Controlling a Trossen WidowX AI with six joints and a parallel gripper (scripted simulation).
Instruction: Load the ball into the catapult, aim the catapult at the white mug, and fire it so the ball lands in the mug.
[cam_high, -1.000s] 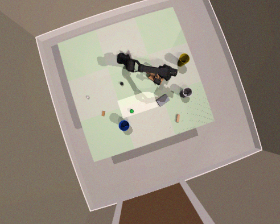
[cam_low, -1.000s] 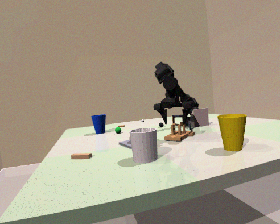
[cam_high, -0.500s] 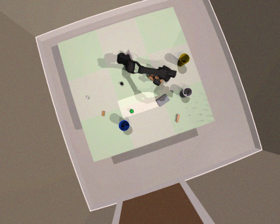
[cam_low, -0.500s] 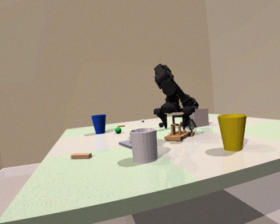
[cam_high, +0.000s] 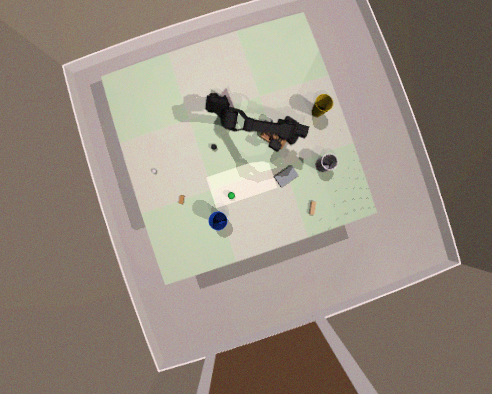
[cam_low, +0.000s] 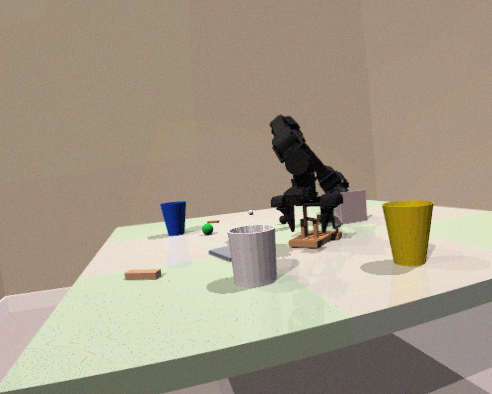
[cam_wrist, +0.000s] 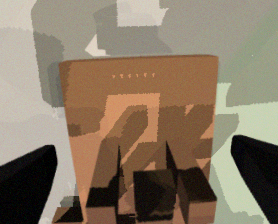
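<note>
Now: the black ball 360 mm to the right of my gripper tip, 100 mm behind it and 20 mm below it. From my gripper tip the other things lie so: yellow cup: 270 mm to the left, 70 mm behind; flat grey plate: 210 mm ahead, 40 mm to the right, 30 mm below; brown wooden catapult: 70 mm behind, 30 mm to the right, 20 mm above.
</note>
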